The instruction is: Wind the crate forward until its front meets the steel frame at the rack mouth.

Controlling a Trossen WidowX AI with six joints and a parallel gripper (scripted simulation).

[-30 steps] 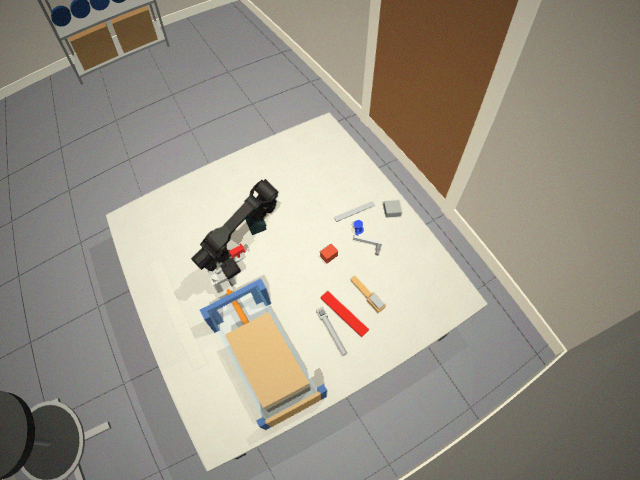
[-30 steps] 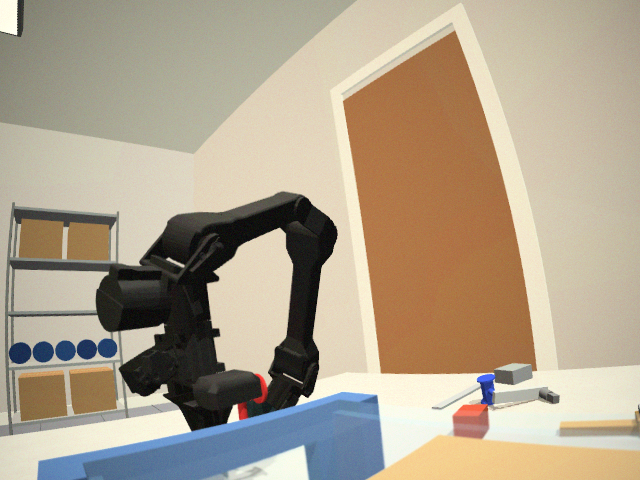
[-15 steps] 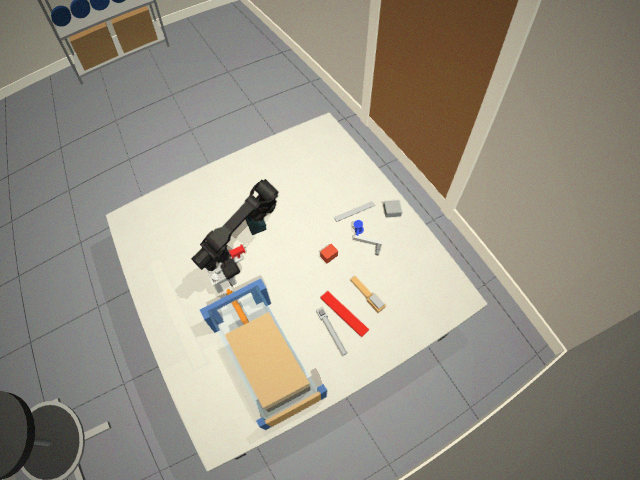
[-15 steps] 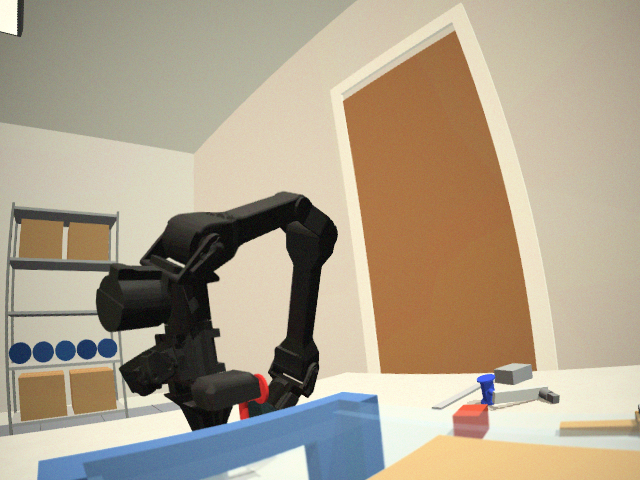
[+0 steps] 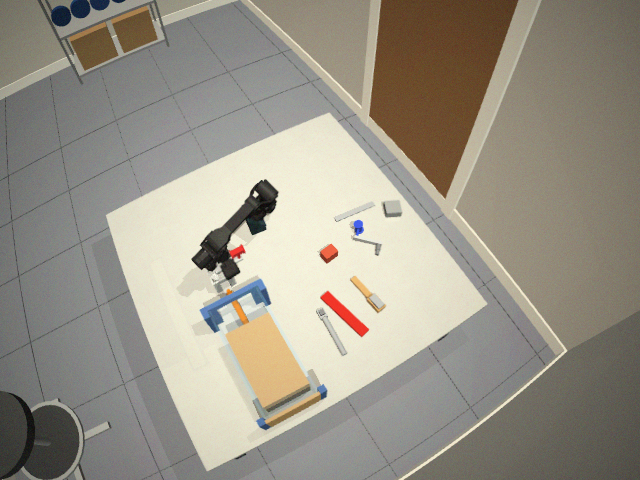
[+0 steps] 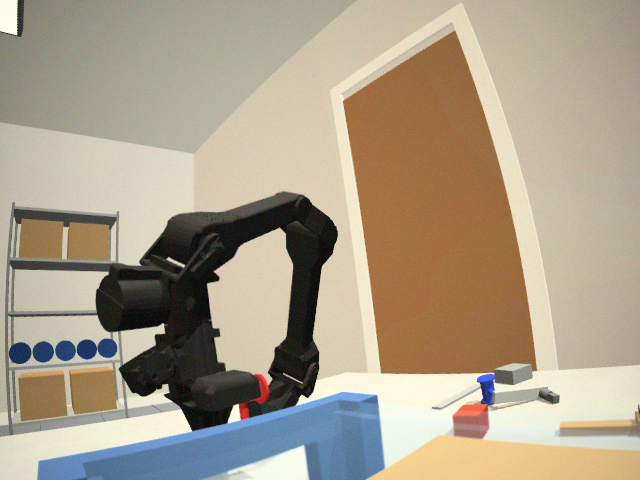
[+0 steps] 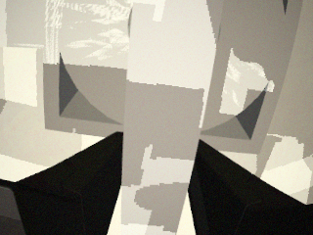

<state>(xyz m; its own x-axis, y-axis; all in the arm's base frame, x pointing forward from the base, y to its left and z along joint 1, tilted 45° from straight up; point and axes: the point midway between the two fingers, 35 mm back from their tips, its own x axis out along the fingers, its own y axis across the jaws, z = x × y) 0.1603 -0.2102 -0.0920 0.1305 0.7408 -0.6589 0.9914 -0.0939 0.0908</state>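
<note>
The red grip is 5 cm to the left of my gripper tip and 5 cm above it. Also, from my gripper tip: red bar 40 cm ahead, 30 cm to the left, 8 cm below; then wooden brush 42 cm to the left, 39 cm ahead, 7 cm below; then winch 6 cm below, 5 cm to the right, 2 cm behind.
</note>
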